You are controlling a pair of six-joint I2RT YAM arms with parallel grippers.
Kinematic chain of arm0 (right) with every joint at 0, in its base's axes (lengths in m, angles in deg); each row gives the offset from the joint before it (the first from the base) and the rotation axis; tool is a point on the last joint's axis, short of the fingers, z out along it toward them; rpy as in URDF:
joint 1: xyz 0 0 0.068 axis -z
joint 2: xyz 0.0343 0.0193 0.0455 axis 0.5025 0.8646 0
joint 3: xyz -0.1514 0.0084 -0.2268 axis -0.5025 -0.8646 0
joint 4: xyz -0.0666 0.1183 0.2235 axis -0.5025 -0.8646 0
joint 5: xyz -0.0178 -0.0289 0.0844 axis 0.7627 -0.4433 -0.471
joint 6: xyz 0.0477 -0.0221 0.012 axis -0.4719 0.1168 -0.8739
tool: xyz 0 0 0 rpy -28.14 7.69 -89.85
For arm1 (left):
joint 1: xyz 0 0 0.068 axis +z
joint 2: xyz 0.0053 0.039 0.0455 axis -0.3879 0.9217 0
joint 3: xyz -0.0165 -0.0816 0.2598 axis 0.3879 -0.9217 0
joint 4: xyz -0.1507 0.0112 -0.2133 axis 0.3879 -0.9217 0
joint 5: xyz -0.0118 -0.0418 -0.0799 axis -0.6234 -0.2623 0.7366
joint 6: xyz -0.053 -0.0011 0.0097 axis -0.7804 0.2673 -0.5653
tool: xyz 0 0 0 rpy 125.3 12.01 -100.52
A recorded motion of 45 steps. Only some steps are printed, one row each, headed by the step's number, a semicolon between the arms.
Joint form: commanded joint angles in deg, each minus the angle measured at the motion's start. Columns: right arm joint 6, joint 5, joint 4, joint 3, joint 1, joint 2; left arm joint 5, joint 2, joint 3, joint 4, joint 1, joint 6.
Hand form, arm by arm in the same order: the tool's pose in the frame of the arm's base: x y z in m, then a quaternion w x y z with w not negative. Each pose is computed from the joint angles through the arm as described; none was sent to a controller.
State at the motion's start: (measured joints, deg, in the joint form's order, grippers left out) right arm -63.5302 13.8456 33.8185 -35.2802 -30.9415 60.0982; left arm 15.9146 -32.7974 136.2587 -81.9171 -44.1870 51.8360
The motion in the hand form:
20: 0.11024 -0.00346 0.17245 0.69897 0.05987 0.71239 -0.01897; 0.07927 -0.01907 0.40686 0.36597 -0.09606 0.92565 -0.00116
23: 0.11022 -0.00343 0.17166 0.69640 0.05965 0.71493 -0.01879; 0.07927 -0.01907 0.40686 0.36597 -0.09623 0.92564 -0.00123
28: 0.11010 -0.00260 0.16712 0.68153 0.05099 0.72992 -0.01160; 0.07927 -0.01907 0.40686 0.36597 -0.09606 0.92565 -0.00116
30: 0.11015 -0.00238 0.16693 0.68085 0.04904 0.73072 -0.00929; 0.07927 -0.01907 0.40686 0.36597 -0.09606 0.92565 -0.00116
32: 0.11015 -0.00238 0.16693 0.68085 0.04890 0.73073 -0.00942; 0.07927 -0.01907 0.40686 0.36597 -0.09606 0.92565 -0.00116
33: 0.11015 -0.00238 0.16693 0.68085 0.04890 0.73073 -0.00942; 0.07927 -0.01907 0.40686 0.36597 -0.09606 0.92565 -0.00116
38: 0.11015 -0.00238 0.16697 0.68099 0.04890 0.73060 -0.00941; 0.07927 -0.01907 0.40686 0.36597 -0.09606 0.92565 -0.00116
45: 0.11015 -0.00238 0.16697 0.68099 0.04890 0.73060 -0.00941; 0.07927 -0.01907 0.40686 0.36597 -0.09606 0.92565 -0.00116
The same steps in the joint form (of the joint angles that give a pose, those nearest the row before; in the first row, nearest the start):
20: 0.42 0.70 6.75 -9.07 0.42 -0.70; -0.59 -0.18 -0.18 -0.02 0.15 -0.50
23: 0.39 0.66 6.33 -9.07 0.41 -0.70; -0.59 -0.18 -0.18 -0.02 0.15 -0.52
28: 0.42 -0.70 3.98 -9.07 0.42 -0.68; -0.59 -0.18 -0.18 -0.02 0.15 -0.50
30: 0.39 -1.05 3.91 -9.07 0.42 -0.63; -0.59 -0.18 -0.18 -0.02 0.15 -0.50
32: 0.42 -1.05 3.91 -9.07 0.42 -0.63; -0.59 -0.18 -0.18 -0.02 0.15 -0.50
33: 0.42 -1.05 3.91 -9.07 0.42 -0.63; -0.59 -0.18 -0.18 -0.02 0.15 -0.50
38: 0.42 -1.05 3.93 -9.07 0.42 -0.64; -0.59 -0.18 -0.18 -0.02 0.15 -0.50
45: 0.42 -1.05 3.93 -9.07 0.42 -0.64; -0.59 -0.18 -0.18 -0.02 0.15 -0.50

